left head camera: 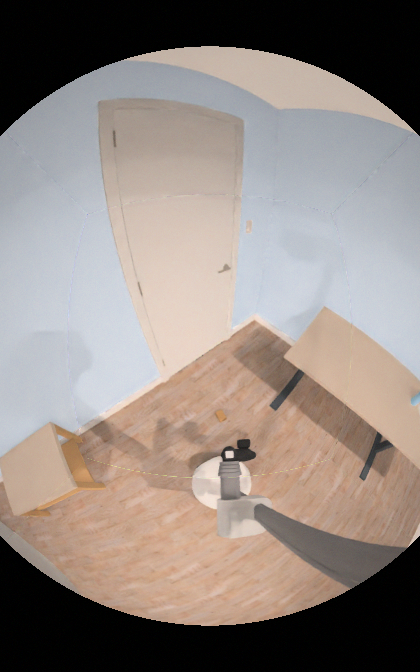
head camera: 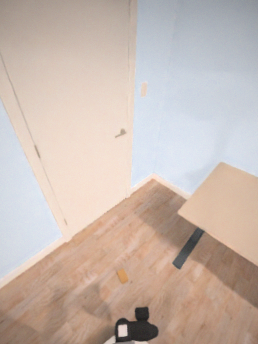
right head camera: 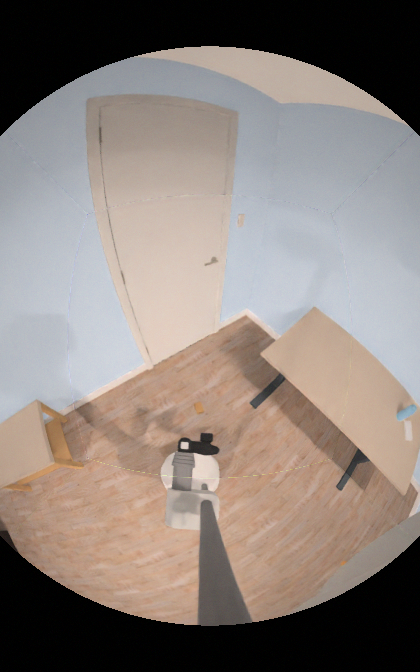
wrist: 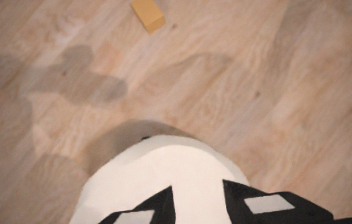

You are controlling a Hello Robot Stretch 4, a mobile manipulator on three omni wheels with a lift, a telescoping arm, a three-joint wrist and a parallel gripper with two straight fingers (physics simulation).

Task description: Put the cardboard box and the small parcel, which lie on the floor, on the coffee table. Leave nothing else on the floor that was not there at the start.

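Frame: origin at the robot's base, x left, y back, z up, level; centimetres.
Seen in the pictures: gripper, fingertip midpoint: (wrist: 199, 198).
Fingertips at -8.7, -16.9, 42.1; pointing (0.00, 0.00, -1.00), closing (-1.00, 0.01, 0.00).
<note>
A point is followed by its place in that frame, as x, y, z.
A small orange-tan box (head camera: 122, 276) @(-1.5, -56.2, 2.2) (left head camera: 221, 415) (right head camera: 199, 407) (wrist: 148, 16) @(-2.0, -54.8, 2.2) lies on the floor ahead of the robot's base; whether it is the cardboard box or the parcel I cannot tell. Another small orange thing (right head camera: 343, 563) shows on the floor at the lower right of the right head view. The coffee table (left head camera: 35, 467) (right head camera: 20, 445) stands at the left against the wall. My gripper (wrist: 199, 198) @(-8.7, -16.9, 42.1) points down over the white base, its fingers apart and empty, short of the box. Its black body shows from above in the head views, fingertips hidden.
A desk (head camera: 225, 210) @(-69.1, -68.0, 69.2) (left head camera: 350, 380) (right head camera: 335, 385) with dark legs stands at the right, with a blue object (right head camera: 406, 412) and a white card (right head camera: 408, 430) on it. A closed door (head camera: 80, 110) @(22.1, -118.1, 116.2) (left head camera: 180, 240) (right head camera: 165, 230) is ahead. The round white base (left head camera: 202, 487) (wrist: 165, 170) @(-2.8, -14.7, 18.6) is below the arm.
</note>
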